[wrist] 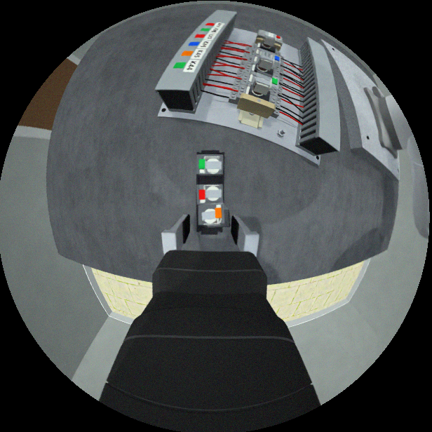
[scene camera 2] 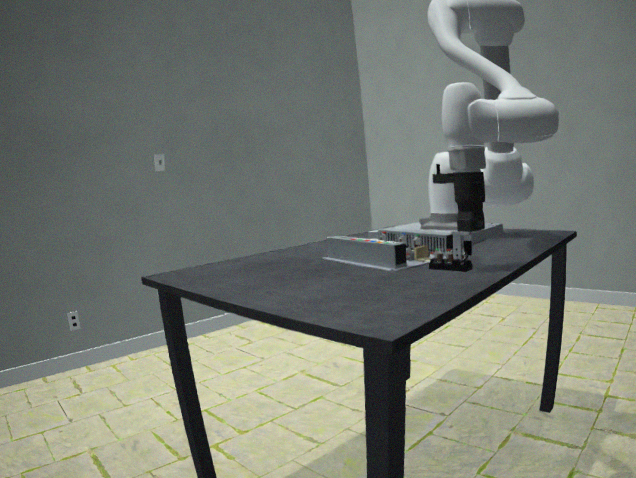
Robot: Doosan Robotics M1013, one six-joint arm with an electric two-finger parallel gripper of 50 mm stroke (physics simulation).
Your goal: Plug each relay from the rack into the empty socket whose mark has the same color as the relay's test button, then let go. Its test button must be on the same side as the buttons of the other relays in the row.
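Where they show: gripper, fingertip midpoint: (scene camera 2: 463, 256); arm's base, origin of the base link: (scene camera 2: 451, 227).
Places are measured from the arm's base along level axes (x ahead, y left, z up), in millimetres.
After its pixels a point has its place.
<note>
The black relay rack (scene camera 2: 450, 266) @(x 535, y 229, z -27 mm) (wrist: 210, 179) holds three relays. The green-button relay (wrist: 212, 164) and red-button relay (wrist: 212, 193) have their buttons on the left in the wrist view. The orange-button relay (wrist: 209, 216) sits at the near end, button on the right, its body slightly turned. My gripper (scene camera 2: 461, 245) @(x 518, y 257, z -5 mm) (wrist: 210, 223) is open and empty, over the rack's near end, its fingers on either side of that end. In the socket row, relays with red (wrist: 278, 37), blue (wrist: 277, 58) and green (wrist: 275, 81) buttons have them on the right. Empty sockets between them are hard to make out.
A grey duct (scene camera 2: 362, 251) @(x 531, y -32, z -1 mm) (wrist: 172, 82) carries coloured marks and labels. A second slotted duct (wrist: 327, 110) runs opposite, with red and black wires between. A tan end block (wrist: 256, 105) stands at the row's near end. The robot's base plate (wrist: 372, 145) lies beyond.
</note>
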